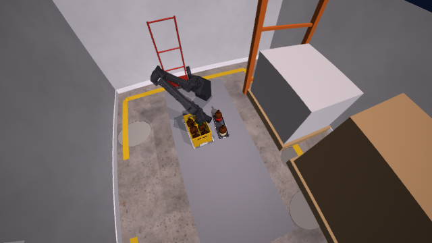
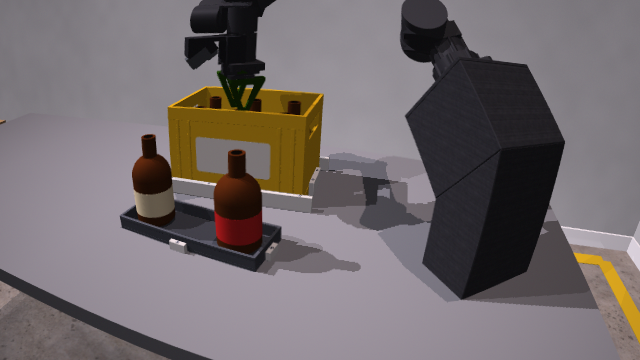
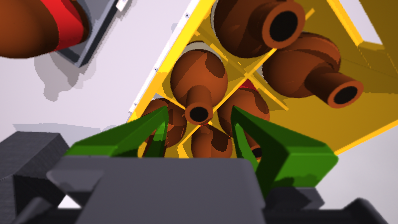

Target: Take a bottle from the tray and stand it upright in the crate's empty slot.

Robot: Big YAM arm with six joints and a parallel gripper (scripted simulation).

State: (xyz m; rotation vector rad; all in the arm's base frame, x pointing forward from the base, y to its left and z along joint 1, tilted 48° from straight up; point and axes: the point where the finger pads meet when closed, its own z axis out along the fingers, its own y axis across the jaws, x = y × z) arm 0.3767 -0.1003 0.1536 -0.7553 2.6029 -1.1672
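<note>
The yellow crate lies 10 mm behind my hand, 40 mm to the right of it and 90 mm below it. Also, from my hand: dark tray 60 mm ahead, 180 mm to the left, 160 mm below.
</note>
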